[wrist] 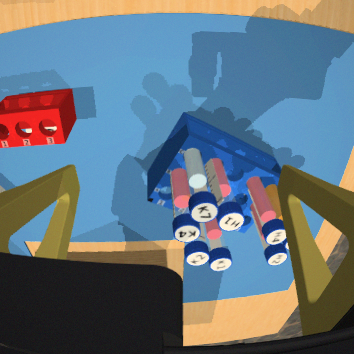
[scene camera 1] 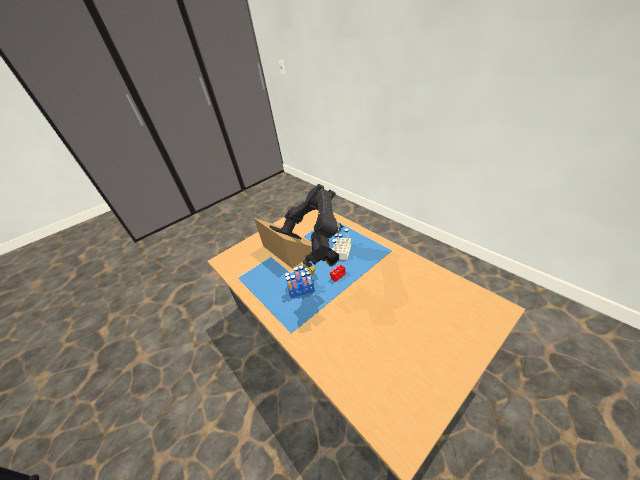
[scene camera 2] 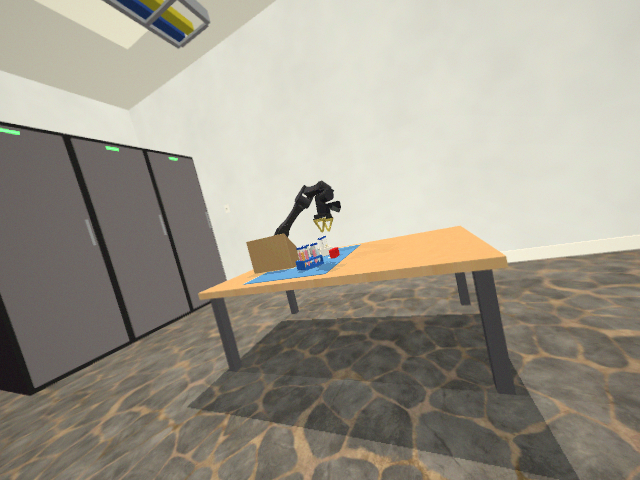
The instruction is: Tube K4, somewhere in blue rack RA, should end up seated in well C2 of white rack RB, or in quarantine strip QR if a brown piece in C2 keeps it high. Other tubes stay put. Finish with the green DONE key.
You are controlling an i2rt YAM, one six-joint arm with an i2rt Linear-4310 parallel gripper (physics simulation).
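Places are measured from the arm's base along level axes (x back, y down, z right), in metres.
Pixels of known places: gripper, fingertip midpoint: (wrist: 178,175) (scene camera 1: 319,270) (scene camera 2: 325,231); arm's base at its link origin: (scene camera 1: 285,233) (scene camera 2: 277,247).
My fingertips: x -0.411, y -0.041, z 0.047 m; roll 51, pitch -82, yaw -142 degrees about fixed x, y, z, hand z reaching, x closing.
Observation:
For each thing: its middle in the pictures, then the offset to it from my fingertips. "pt": a spot on its surface instead.
- blue rack at the middle of its body: (wrist: 216,177) (scene camera 1: 300,285) (scene camera 2: 309,262) dx +0.109, dy +0.145, dz +0.066 m
- Tube K4 at a spot on its surface: (wrist: 186,229) pt dx +0.085, dy +0.046, dz +0.019 m
- tube K7 at a spot on its surface: (wrist: 203,206) pt dx +0.060, dy +0.045, dz +0.028 m
- white rack at the middle of its body: (scene camera 1: 341,248) (scene camera 2: 325,250) dx +0.180, dy +0.145, dz -0.266 m
- red strip at the middle of its body: (wrist: 31,117) (scene camera 1: 337,273) (scene camera 2: 334,252) dx +0.044, dy +0.145, dz -0.128 m
- K1 at a spot on its surface: (wrist: 220,263) pt dx +0.130, dy +0.045, dz +0.056 m
- H4 at a spot on its surface: (wrist: 275,235) pt dx +0.093, dy +0.045, dz +0.097 m
- H2 at a spot on its surface: (wrist: 275,255) pt dx +0.123, dy +0.046, dz +0.108 m
The blue rack (scene camera 1: 301,290) (scene camera 2: 309,264) (wrist: 167,152) stands on the blue mat and holds several blue-capped tubes. Tube K4 (wrist: 186,229) stands in it, its white cap label readable in the wrist view, close beside tube K7 (wrist: 203,206). My gripper (scene camera 1: 320,266) (scene camera 2: 323,228) (wrist: 178,175) is open and empty, high above the mat near the blue rack, with the K4 cap between and below its fingers in the wrist view. The white rack (scene camera 1: 341,249) stands farther back; well C2 is too small to make out. A red strip (scene camera 1: 337,272) (scene camera 2: 333,252) (wrist: 68,116) has numbered wells. The DONE key cannot be made out.
A brown upright panel (scene camera 1: 281,248) (scene camera 2: 271,254) stands beside the arm's base, near the blue rack. Tubes H1 (wrist: 231,220), K1 (wrist: 220,263), H4 (wrist: 275,235) and H2 (wrist: 275,255) crowd the blue rack. Several blue-capped tubes (scene camera 1: 345,230) stand behind the white rack.

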